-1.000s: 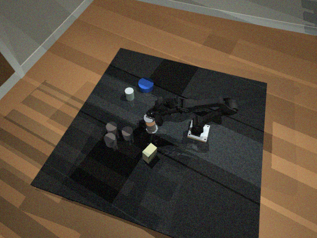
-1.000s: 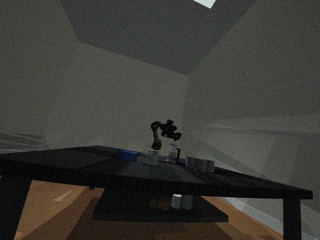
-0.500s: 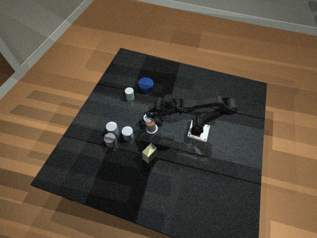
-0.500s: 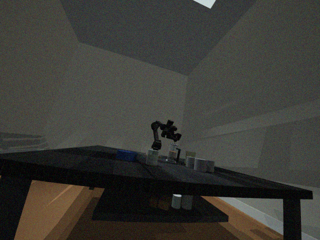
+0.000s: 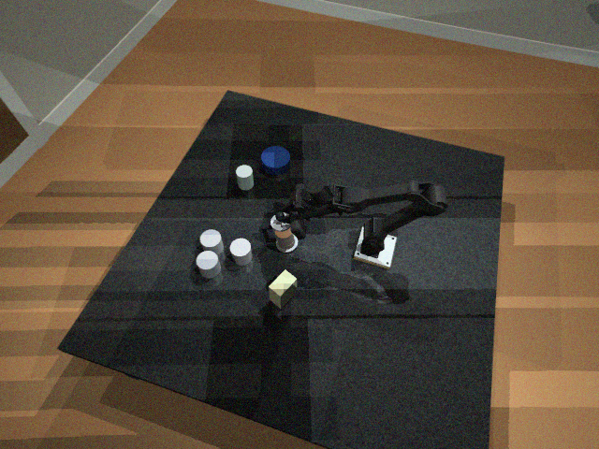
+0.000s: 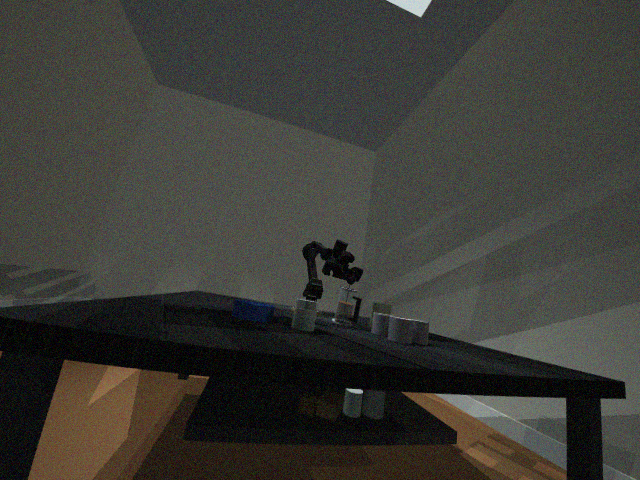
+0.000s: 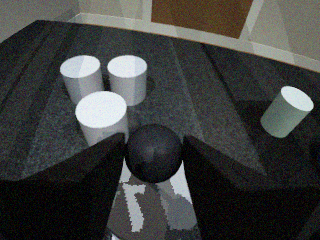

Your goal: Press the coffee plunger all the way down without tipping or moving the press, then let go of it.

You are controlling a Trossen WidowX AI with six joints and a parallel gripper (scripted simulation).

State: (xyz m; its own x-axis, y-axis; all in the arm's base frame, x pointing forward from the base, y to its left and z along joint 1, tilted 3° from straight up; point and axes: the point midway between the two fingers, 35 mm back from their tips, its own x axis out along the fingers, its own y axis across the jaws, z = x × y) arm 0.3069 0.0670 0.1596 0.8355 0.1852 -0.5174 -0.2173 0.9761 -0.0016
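My gripper tip is now 9 cm above the coffee press. Round my gripper tip: blue disc 14 cm ahead, 36 cm to the right, 16 cm below.
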